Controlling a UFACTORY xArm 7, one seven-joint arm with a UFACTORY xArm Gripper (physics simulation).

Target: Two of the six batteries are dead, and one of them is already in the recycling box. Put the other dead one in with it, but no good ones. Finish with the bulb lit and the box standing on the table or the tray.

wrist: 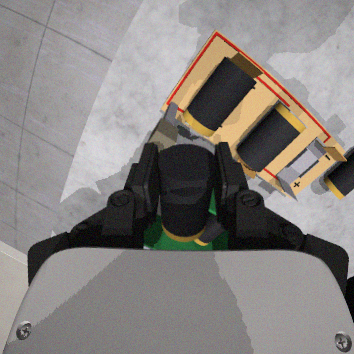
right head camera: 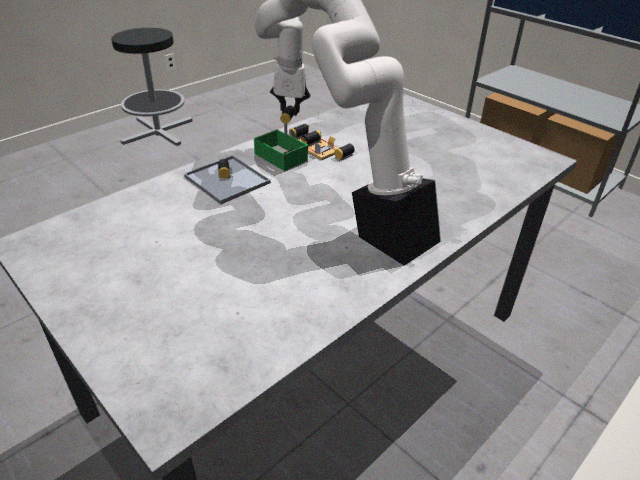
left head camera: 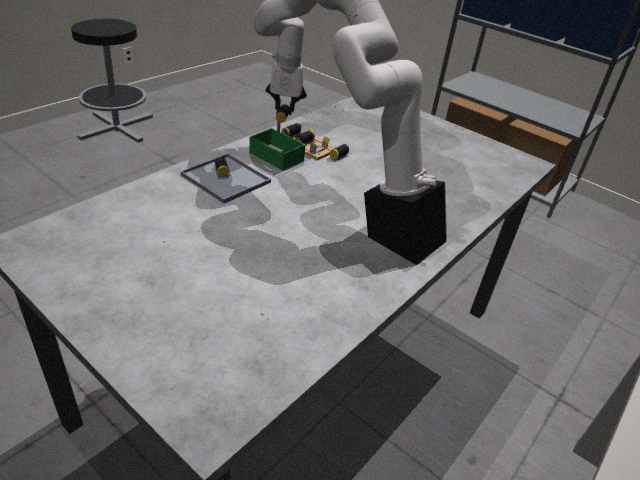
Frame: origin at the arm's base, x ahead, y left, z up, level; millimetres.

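Where they show: gripper, fingertip midpoint: [wrist: 186,161] [right head camera: 290,113] [left head camera: 284,112]; arm's base, link origin: [right head camera: 393,186] [left head camera: 404,187].
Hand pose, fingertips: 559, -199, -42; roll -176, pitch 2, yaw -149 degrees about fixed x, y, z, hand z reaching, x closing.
Observation:
Each offset is from my fingertips to the top centre of the thing, as dx, dy, dz.
My gripper [left head camera: 282,107] [right head camera: 288,108] [wrist: 186,161] is shut on a black battery with a yellow end {-11, +21, +27} [left head camera: 281,114] [right head camera: 286,115] [wrist: 184,207], held above the area behind the green box {-66, +111, -41} [left head camera: 271,155] [right head camera: 273,153] [wrist: 175,243]. Part of a dark battery {-102, +114, -64} [wrist: 212,233] shows in the box in the wrist view. The wooden holder [left head camera: 318,155] [wrist: 232,125] carries two batteries {-11, -31, -55} [wrist: 221,95] {-76, -25, -55} [wrist: 270,137]; its slot marked plus and minus is empty. One battery {-205, -46, -67} [left head camera: 339,151] [right head camera: 344,150] [wrist: 344,175] lies beside the holder, another {-14, +306, -64} [left head camera: 222,166] [right head camera: 223,168] on the tray {-45, +321, -89} [left head camera: 245,179] [right head camera: 245,179]. I cannot tell the bulb's state.
A thin post {+19, +3, -31} [left head camera: 279,125] [right head camera: 285,126] rises behind the box, close below the held battery. The arm's black base [left head camera: 405,224] [right head camera: 398,222] stands near the table's front edge. A stool [left head camera: 103,31] and a shelf unit [left head camera: 444,67] stand beyond the table.

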